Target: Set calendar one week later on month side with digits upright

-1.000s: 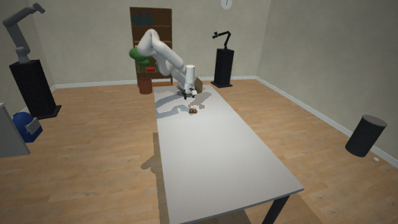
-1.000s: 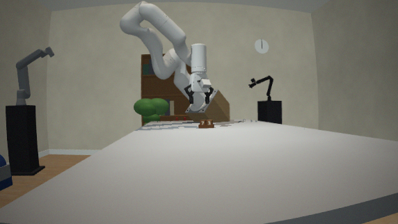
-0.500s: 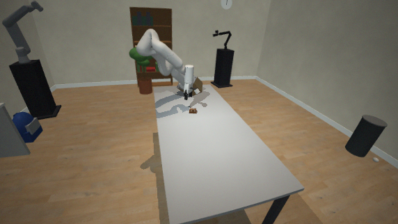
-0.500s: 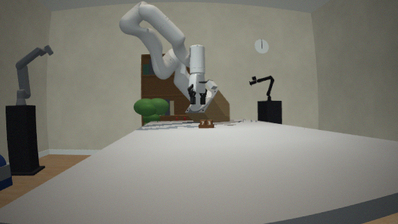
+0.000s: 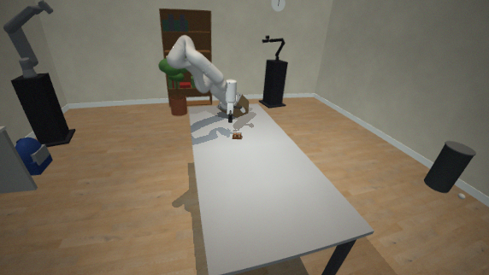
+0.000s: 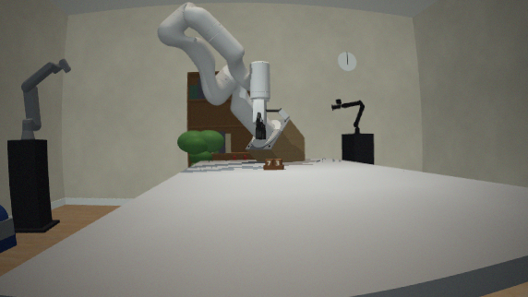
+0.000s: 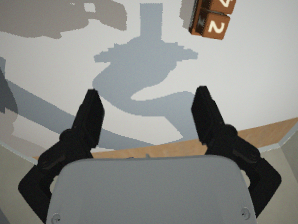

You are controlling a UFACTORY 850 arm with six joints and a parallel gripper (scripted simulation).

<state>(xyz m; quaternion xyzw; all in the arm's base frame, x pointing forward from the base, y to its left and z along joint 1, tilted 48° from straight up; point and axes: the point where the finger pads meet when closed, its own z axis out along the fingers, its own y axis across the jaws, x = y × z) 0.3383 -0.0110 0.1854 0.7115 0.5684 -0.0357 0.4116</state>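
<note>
My gripper is now 10 cm above the brown cube, 9 cm short of it and 1 cm to the right of it. Round my hand: tray (12 cm below, 10 cm ahead, 2 cm to the left).
</note>
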